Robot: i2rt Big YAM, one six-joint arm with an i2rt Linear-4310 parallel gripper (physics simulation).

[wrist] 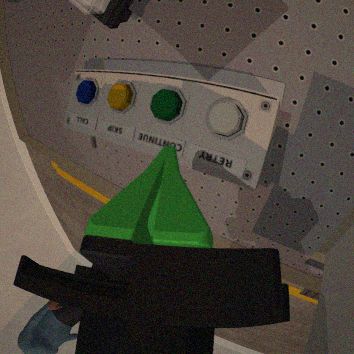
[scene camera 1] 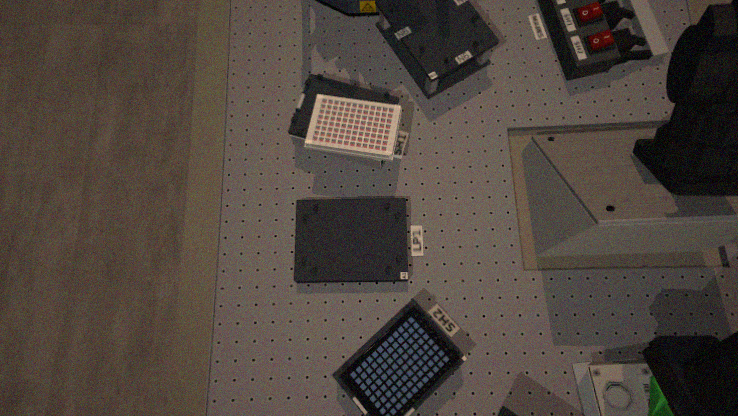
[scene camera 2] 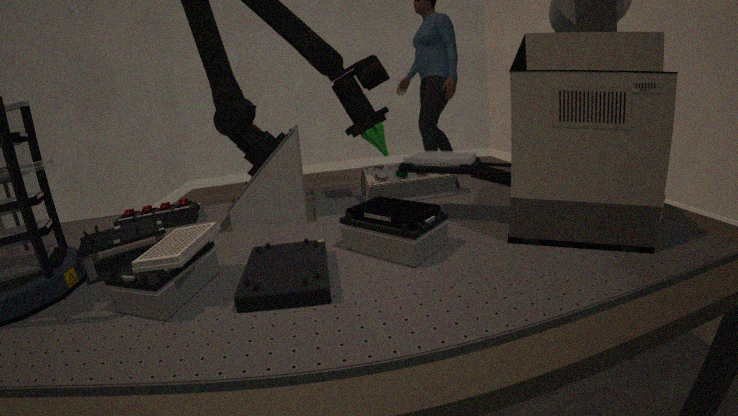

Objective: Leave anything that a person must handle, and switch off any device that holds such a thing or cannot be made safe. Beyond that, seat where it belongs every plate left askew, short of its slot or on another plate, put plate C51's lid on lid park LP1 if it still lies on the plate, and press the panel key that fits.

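Frame: origin at the arm's base, x left, y back, z up, level; metres.
Seen in the pictures: gripper, between the fingertips: [wrist: 169, 152] [scene camera 2: 387, 155]; arm's base, origin of its link: [scene camera 1: 689, 170] [scene camera 2: 269, 155].
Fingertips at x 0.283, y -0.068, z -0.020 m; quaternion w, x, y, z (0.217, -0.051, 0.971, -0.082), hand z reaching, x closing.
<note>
Offsets run from my fingertips to a thing's middle. "spot": to the spot under its first point.
My gripper [scene camera 2: 386, 154] [wrist: 169, 152] is shut and empty, its green tips above the front of the key panel @(dx +0.053, dy +0.020, dz -0.067 m) [scene camera 1: 627, 373] [scene camera 2: 423, 182] [wrist: 262, 135]. In the wrist view the tips overlap the CONTINUE label, below the green key @(dx +0.031, dy -0.006, dz -0.045 m) [wrist: 166, 105]; RETRY is white @(dx -0.019, dy -0.013, dz -0.045 m) [wrist: 226, 117], SKIP yellow @(dx +0.081, dy +0.001, dz -0.045 m) [wrist: 120, 96], CALL blue @(dx +0.130, dy +0.008, dz -0.045 m) [wrist: 86, 91]. A white plate with red wells @(dx -0.365, dy -0.343, dz -0.041 m) [scene camera 1: 354, 126] [scene camera 2: 175, 247] lies tilted on shaker SH1 @(spot: dx -0.378, dy -0.420, dz -0.054 m) [scene camera 1: 302, 121] [scene camera 2: 155, 297]. A dark plate with blue wells @(dx -0.039, dy -0.272, dz -0.047 m) [scene camera 1: 400, 361] [scene camera 2: 395, 208] lies about level on SH2. Lid park LP1 @(dx -0.209, dy -0.343, dz -0.092 m) [scene camera 1: 351, 240] [scene camera 2: 284, 273] is a dark pegged block.
A MAINS strip with red switches @(dx -0.600, dy +0.036, dz -0.082 m) [scene camera 1: 600, 39] [scene camera 2: 165, 205] and a dark stand [scene camera 1: 439, 36] are beyond SH1. A tall rack [scene camera 2: 28, 191] stands at the left, a large grey box @(dx +0.304, dy -0.290, dz +0.119 m) [scene camera 2: 589, 160] at the right. The wedge base [scene camera 2: 279, 186] carries the arm. A person [scene camera 2: 438, 46] stands behind.
</note>
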